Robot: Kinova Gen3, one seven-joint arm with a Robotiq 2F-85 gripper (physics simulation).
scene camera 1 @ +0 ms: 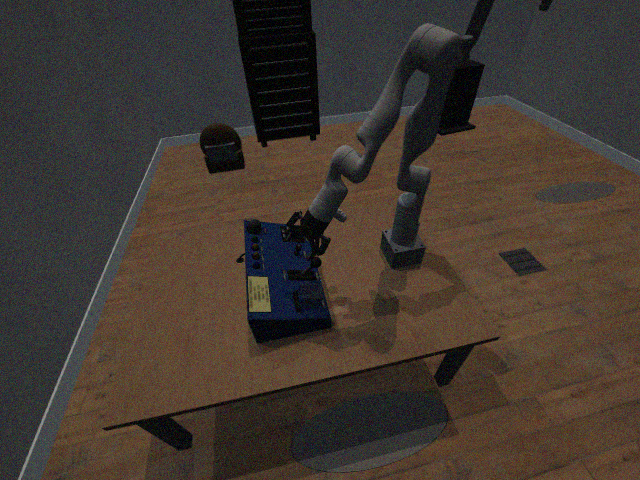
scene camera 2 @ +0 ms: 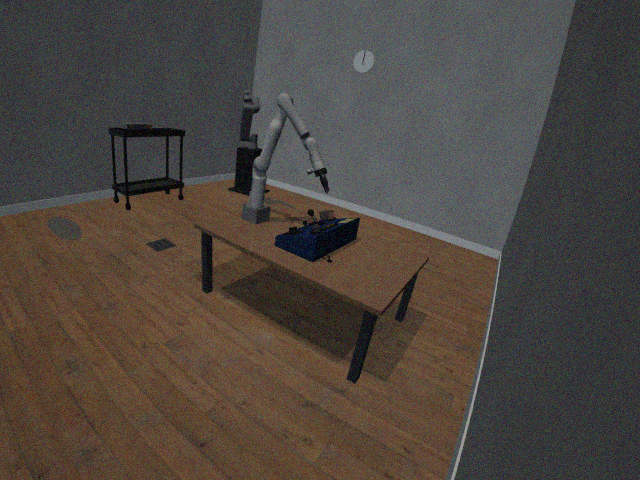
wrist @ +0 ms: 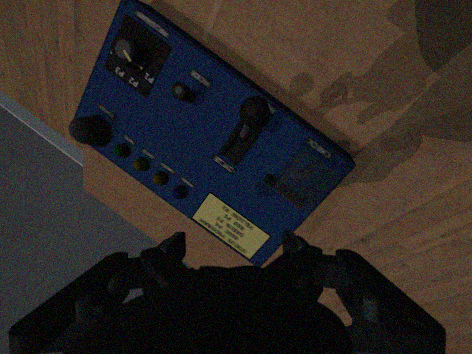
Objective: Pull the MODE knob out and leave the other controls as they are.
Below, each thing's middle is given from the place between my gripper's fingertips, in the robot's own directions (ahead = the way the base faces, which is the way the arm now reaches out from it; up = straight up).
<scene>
Right now my hand is 16 cm above the black lever (wrist: 254, 112), 6 cm to the left of it and 5 cm past it. The rest, counted from my hand: blue control panel (scene camera 1: 272, 265) (19 cm below, 13 cm to the right, 7 cm ahead).
</scene>
